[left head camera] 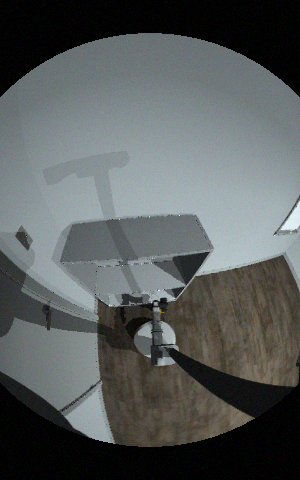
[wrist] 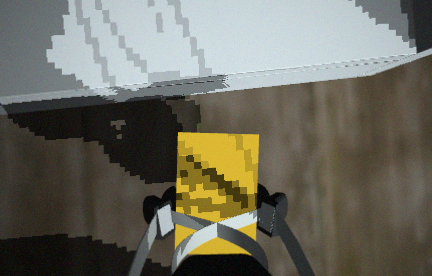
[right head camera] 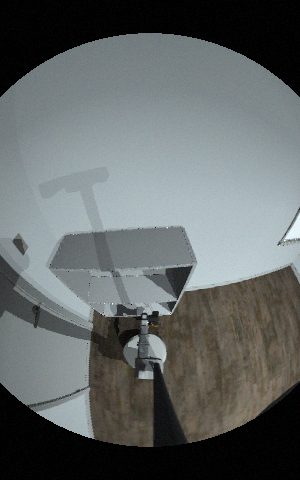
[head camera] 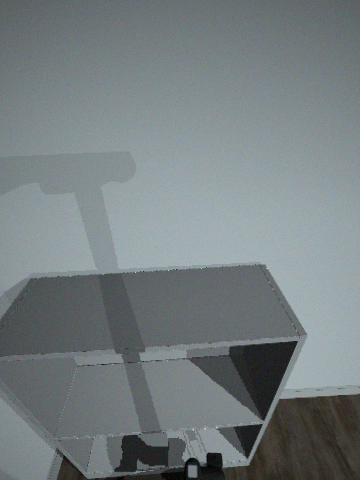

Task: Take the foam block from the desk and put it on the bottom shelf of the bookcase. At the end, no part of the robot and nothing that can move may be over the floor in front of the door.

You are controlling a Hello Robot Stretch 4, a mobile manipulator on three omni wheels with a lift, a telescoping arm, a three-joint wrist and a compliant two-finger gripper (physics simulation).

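Frame: origin at the robot's base, x ahead, y left, z up, level; millimetres.
Seen in the pictures: gripper, fingertip midpoint: (left head camera: 160, 310) (wrist: 215, 201).
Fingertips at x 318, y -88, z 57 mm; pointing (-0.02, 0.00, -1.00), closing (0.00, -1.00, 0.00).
Observation:
A point is followed by its place in that frame.
The yellow foam block (wrist: 217, 170) {x 353, y -89, z 105 mm} is between the two fingertips of my gripper (wrist: 215, 201) {x 318, y -88, z 57 mm}, which is shut on it. A small yellow bit of the block also shows beside the wrist in the left head view (left head camera: 162, 311) and in the right head view (right head camera: 155, 326) {x 290, y -97, z 104 mm}. The grey bookcase (head camera: 210, 305) {x 540, y -52, z 1033 mm} (left head camera: 165, 237) {x 526, y -30, z 1033 mm} (right head camera: 145, 247) {x 545, y -28, z 1032 mm} stands against the wall. In the wrist view its bottom shelf (wrist: 280, 40) {x 458, y -145, z 72 mm} lies beyond the block, whose far end appears short of the shelf's front edge. The block's exact height is unclear. The desk does not show.
A door (left head camera: 50, 350) {x -124, y 630, z 818 mm} (right head camera: 55, 355) {x -168, y 627, z 597 mm} with a dark handle is at the left, near the bookcase's left side. A white round disc (left head camera: 168, 333) {x 49, y -134, z 186 mm} (right head camera: 159, 346) {x 60, y -136, z 186 mm} shows under my arm. Wooden floor (left head camera: 235, 320) {x 21, y -1071, z -28 mm} (right head camera: 225, 330) {x 144, y -943, z -28 mm} extends right of the bookcase. Shadows cross the bookcase and the floor.

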